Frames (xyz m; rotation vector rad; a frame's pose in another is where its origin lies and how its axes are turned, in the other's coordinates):
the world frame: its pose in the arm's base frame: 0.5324 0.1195 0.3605 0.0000 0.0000 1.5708
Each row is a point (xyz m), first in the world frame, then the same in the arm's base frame.
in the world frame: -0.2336 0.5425 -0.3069
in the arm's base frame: -0.0101 -0.1141 0.0536
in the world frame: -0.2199 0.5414 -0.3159
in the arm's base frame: -0.0090 -0.1004 0.0446
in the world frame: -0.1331 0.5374 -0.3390
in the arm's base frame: -0.0050 -0.0136 0.0215
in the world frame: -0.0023 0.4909 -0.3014
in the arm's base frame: 0.0415 0.1172 0.0591
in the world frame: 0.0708 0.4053 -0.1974
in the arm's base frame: 0.1271 0.1903 0.1631
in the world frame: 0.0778 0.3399 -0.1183
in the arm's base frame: 0.1925 0.1973 0.2422
